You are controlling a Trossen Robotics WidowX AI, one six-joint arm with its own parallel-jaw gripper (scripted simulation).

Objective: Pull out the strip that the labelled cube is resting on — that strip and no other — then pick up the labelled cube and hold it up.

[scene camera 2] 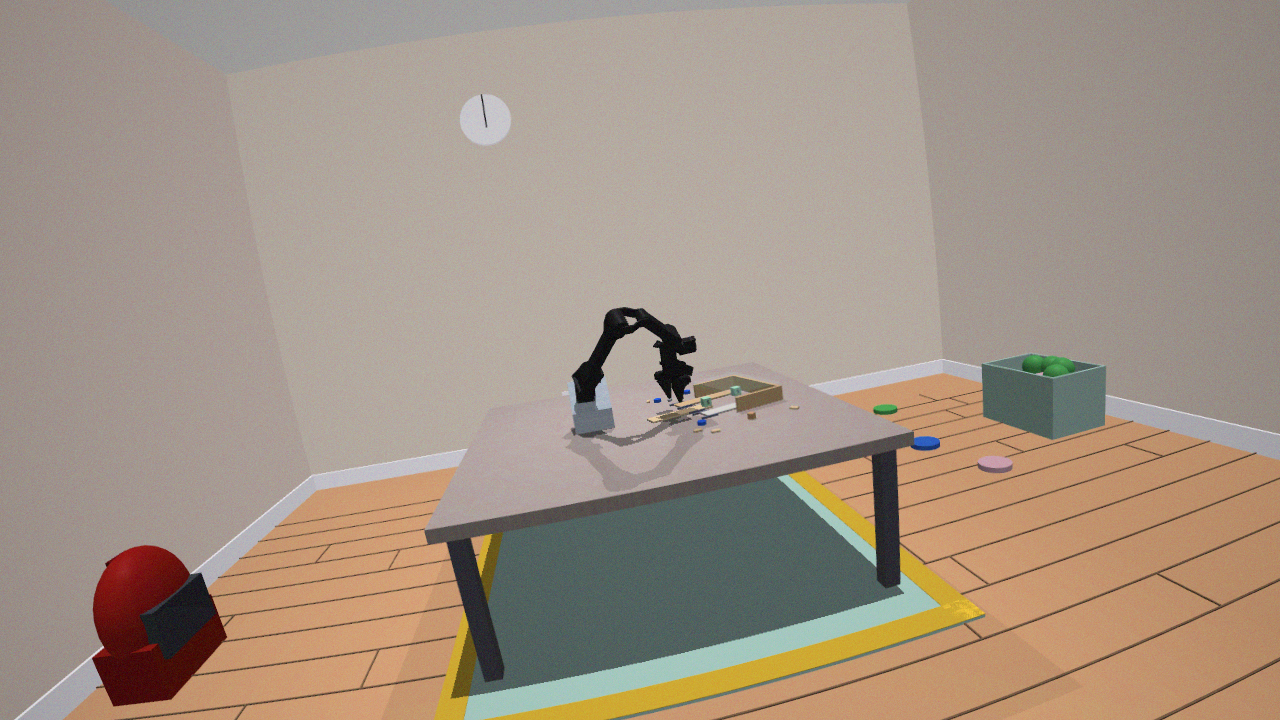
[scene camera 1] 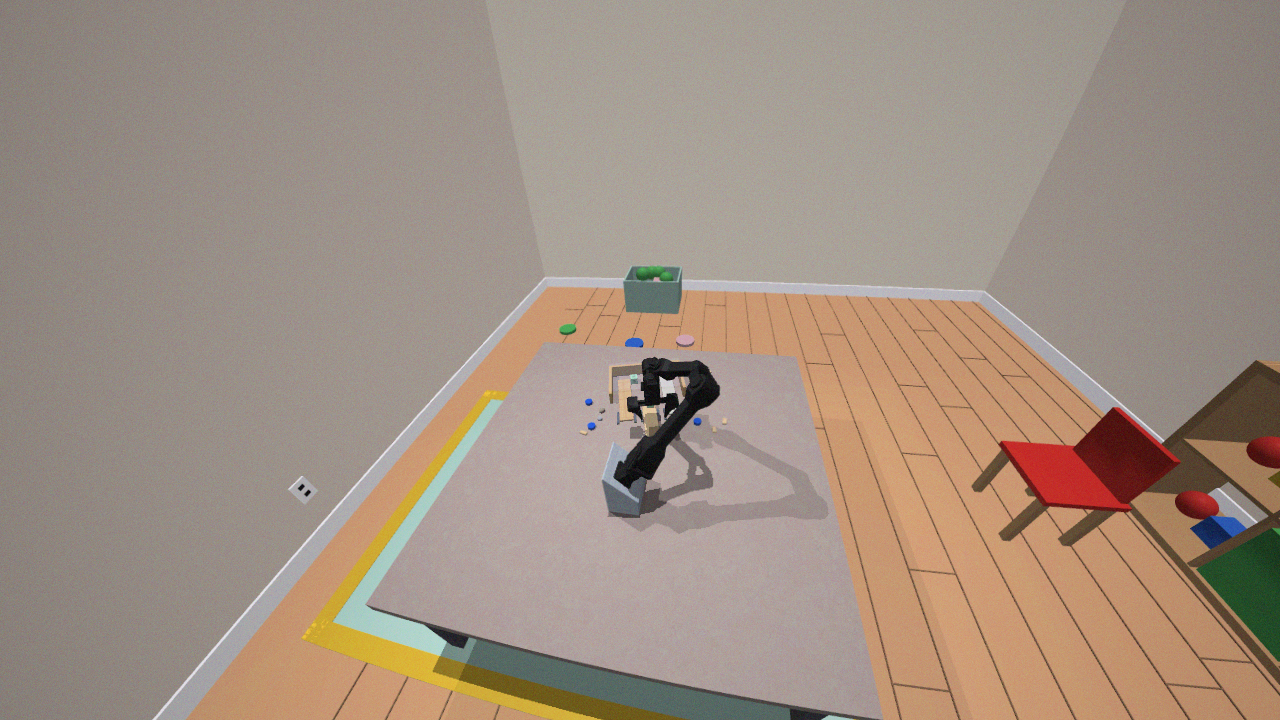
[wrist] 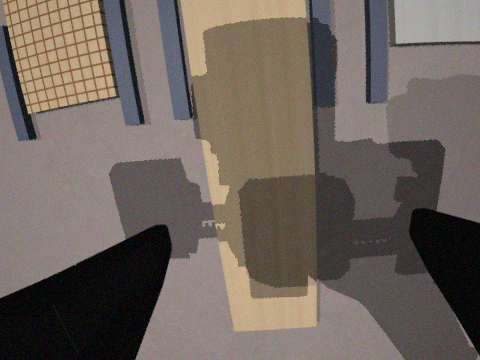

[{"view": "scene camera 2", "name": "gripper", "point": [675, 400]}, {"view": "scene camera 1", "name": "gripper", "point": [653, 418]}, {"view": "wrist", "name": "gripper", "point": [289, 230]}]
